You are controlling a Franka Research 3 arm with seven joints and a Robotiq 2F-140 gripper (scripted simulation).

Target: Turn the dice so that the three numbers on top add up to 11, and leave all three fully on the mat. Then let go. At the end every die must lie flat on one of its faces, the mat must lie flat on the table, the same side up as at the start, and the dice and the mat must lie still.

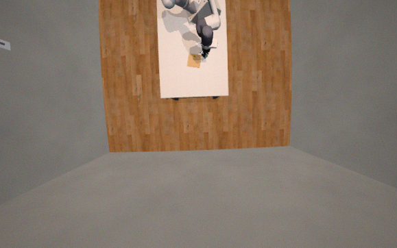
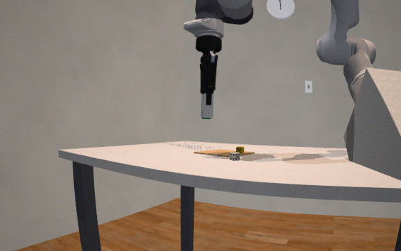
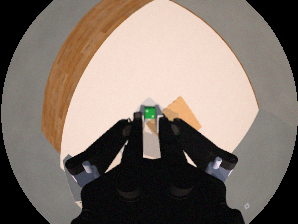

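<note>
Now: hand 1 cm past the tan mat, 12 cm to the left of it and 14 cm above it. Round my hand: yellow die: 6 cm behind, 11 cm to the right, 13 cm below; then white die: 9 cm behind, 2 cm to the left, 13 cm below; then green die: 3 cm below.
</note>
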